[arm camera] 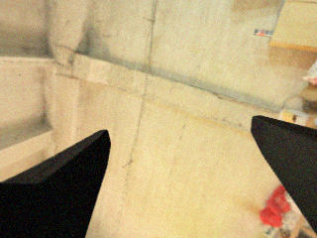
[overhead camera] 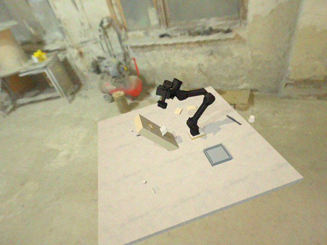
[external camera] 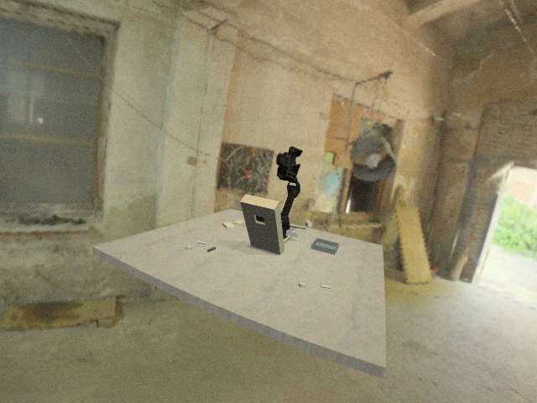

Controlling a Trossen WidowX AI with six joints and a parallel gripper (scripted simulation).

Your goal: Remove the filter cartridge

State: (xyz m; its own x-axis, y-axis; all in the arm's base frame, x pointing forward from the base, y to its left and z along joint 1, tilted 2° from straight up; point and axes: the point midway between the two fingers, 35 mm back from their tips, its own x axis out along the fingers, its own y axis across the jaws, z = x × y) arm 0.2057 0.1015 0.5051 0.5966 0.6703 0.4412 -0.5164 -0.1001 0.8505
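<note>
Right now the round filter cartridge is 12 cm ahead of my gripper tip, 12 cm to the right of it and 31 cm below it. From my gripper tip the other things lie so: grey tray: 29 cm behind, 18 cm to the left, 53 cm below; then service panel: 7 cm ahead, 11 cm to the right, 38 cm below.
</note>
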